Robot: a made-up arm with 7 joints. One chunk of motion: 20 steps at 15 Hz.
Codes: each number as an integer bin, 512 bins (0 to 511) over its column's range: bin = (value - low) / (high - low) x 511, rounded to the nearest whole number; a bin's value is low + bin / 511 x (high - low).
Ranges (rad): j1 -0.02..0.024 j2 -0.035..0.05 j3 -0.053..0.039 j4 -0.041..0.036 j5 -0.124..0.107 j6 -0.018..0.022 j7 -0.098..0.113
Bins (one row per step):
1: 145 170 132 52 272 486 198
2: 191 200 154 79 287 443 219
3: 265 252 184 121 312 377 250
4: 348 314 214 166 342 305 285
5: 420 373 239 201 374 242 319
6: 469 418 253 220 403 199 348
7: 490 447 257 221 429 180 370
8: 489 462 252 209 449 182 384
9: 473 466 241 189 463 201 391
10: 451 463 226 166 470 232 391
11: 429 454 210 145 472 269 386
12: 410 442 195 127 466 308 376
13: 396 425 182 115 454 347 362
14: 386 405 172 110 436 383 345
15: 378 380 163 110 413 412 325
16: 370 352 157 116 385 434 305
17: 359 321 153 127 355 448 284
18: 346 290 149 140 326 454 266
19: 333 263 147 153 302 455 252
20: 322 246 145 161 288 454 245
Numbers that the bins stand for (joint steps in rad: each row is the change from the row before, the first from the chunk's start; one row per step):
1: -0.00751 -0.00672 -0.02923 -0.03316 -0.00104 0.02004 -0.01624
2: -0.00355 -0.00173 -0.02527 -0.02910 0.00574 0.01668 -0.00757
3: 0.00282 0.00692 -0.01987 -0.02277 0.01704 0.01151 0.00523
4: 0.00996 0.01723 -0.01447 -0.01599 0.03060 0.00587 0.01968
5: 0.01616 0.02705 -0.00997 -0.01071 0.04507 0.00094 0.03372
6: 0.02038 0.03453 -0.00745 -0.00785 0.05818 -0.00242 0.04569
7: 0.02219 0.03935 -0.00673 -0.00770 0.06993 -0.00391 0.05478
8: 0.02211 0.04185 -0.00763 -0.00951 0.07897 -0.00375 0.06056
9: 0.02073 0.04251 -0.00961 -0.01252 0.08530 -0.00227 0.06345
10: 0.01883 0.04202 -0.01231 -0.01599 0.08847 0.00016 0.06345
11: 0.01694 0.04052 -0.01519 -0.01915 0.08937 0.00306 0.06139
12: 0.01530 0.03852 -0.01789 -0.02186 0.08666 0.00611 0.05726
13: 0.01410 0.03569 -0.02023 -0.02367 0.08123 0.00916 0.05148
14: 0.01324 0.03237 -0.02203 -0.02442 0.07310 0.01198 0.04446
15: 0.01255 0.02821 -0.02365 -0.02442 0.06270 0.01425 0.03620
16: 0.01186 0.02355 -0.02473 -0.02352 0.05004 0.01597 0.02794
17: 0.01091 0.01840 -0.02545 -0.02186 0.03648 0.01707 0.01927
18: 0.00979 0.01324 -0.02617 -0.01990 0.02337 0.01754 0.01184
19: 0.00867 0.00875 -0.02653 -0.01795 0.01252 0.01762 0.00605
20: 0.00773 0.00592 -0.02689 -0.01674 0.00619 0.01754 0.00316

